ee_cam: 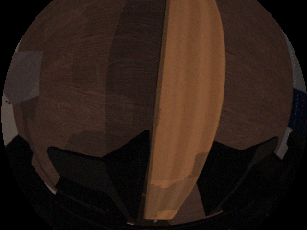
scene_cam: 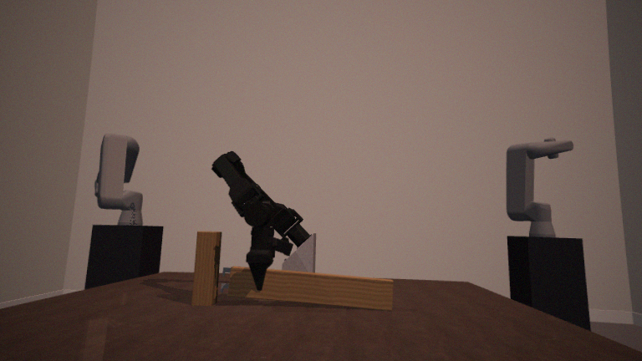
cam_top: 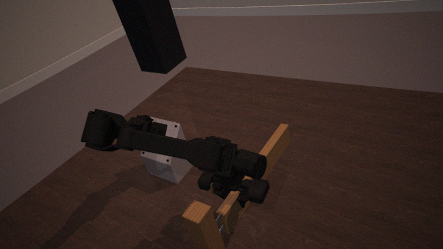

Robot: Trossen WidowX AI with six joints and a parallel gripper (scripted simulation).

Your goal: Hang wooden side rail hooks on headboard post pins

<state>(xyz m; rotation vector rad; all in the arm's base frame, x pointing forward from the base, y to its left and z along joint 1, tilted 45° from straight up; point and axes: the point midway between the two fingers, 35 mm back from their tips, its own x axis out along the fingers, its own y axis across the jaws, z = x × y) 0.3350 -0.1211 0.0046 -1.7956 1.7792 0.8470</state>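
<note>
Now: the headboard post 140 mm to the right of my gripper tip and 40 mm above it.
</note>
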